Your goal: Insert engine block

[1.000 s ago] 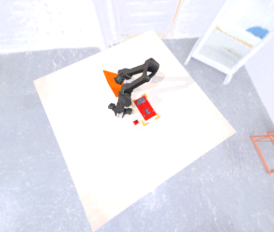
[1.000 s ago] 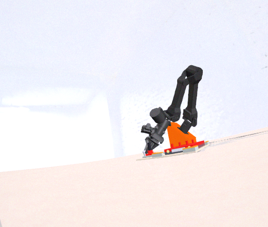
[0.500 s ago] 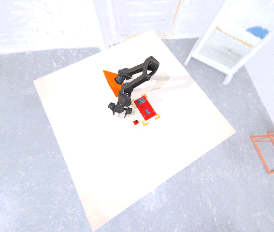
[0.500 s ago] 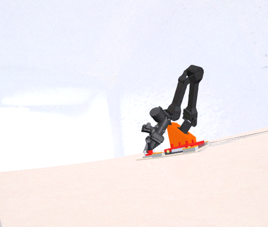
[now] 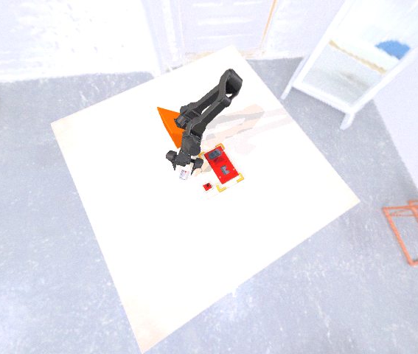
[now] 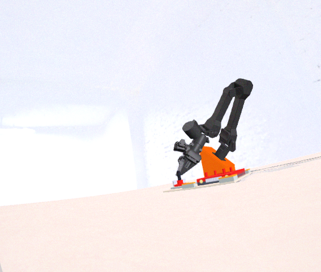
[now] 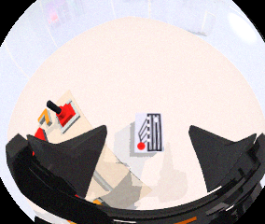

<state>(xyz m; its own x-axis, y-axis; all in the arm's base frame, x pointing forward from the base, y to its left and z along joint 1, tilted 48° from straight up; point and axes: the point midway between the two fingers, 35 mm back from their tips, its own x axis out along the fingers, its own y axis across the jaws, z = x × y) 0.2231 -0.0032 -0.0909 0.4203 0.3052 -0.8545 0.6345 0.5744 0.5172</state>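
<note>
Right now my gripper tip is 4 cm above the engine block and 1 cm to the left of it.
</note>
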